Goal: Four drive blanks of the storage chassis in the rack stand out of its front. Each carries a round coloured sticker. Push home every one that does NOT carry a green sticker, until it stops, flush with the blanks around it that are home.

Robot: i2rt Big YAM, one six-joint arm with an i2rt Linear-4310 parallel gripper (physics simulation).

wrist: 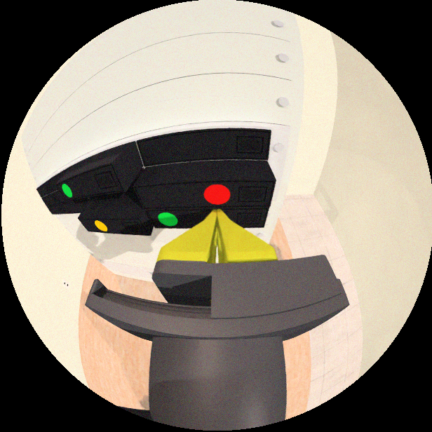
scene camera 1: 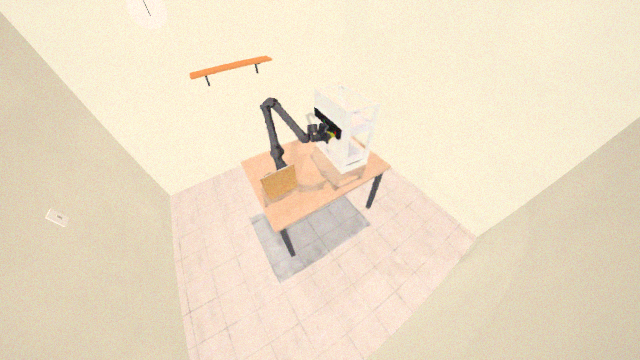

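Where they show: gripper, fingertip midpoint: (scene camera 1: 334,135); arm's base, link origin: (scene camera 1: 282,168).
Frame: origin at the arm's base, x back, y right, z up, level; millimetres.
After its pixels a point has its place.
Note:
The black chassis front (scene camera 1: 324,119) {x -439, y -76, z 265 mm} sits in the white rack (scene camera 1: 345,152) {x -493, y 162, z 68 mm} (wrist: 175,100). In the wrist view, the red-sticker blank (wrist: 170,194) stands out at the right, its top face showing. The lower green-sticker blank (wrist: 187,216) is directly under it; how far it stands out is hard to tell. The upper green-sticker blank (wrist: 87,183) and the yellow-sticker blank (wrist: 117,222) stand out at the left. My gripper (scene camera 1: 331,135) {x -435, y 84, z 206 mm} (wrist: 216,215) is shut and empty, its yellow tips at the red sticker's lower edge. Contact cannot be told; the tips hide part of the lower green-sticker blank.
A plain black blank (wrist: 195,146) lies above the red-sticker blank. The rack stands on the wooden table (scene camera 1: 300,200) {x -32, y 226, z -185 mm}. An upright tan board (scene camera 1: 280,182) {x 59, y 90, z -45 mm} stands near the arm's base. An orange shelf (scene camera 1: 230,67) is on the wall behind.

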